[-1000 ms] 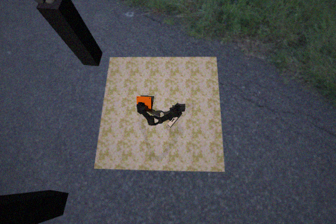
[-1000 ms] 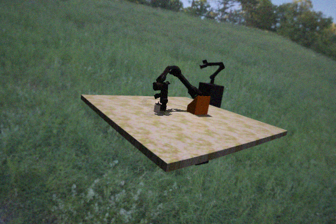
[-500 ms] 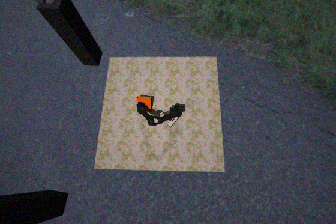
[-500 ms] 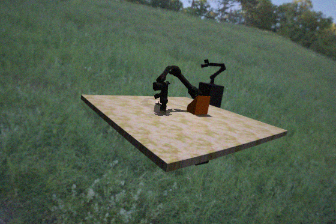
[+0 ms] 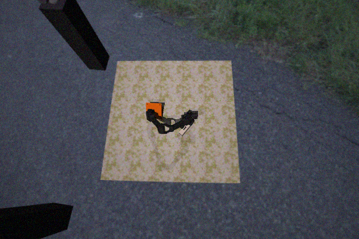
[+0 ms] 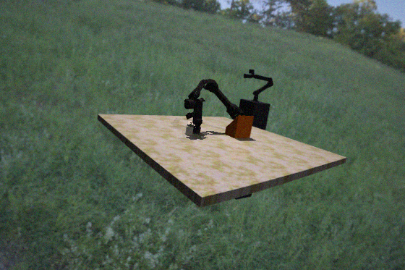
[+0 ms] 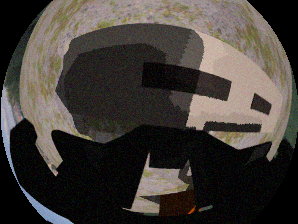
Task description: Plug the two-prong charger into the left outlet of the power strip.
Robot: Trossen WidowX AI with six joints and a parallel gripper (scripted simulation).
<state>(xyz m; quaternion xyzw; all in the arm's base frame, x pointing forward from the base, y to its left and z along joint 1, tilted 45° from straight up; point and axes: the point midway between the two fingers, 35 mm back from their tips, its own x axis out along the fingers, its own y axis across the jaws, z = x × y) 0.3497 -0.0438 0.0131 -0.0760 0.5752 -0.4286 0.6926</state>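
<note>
Now: gripper tip 10 mm to the left of the dark charger, 10 mm below it and 10 mm short of it.
</note>
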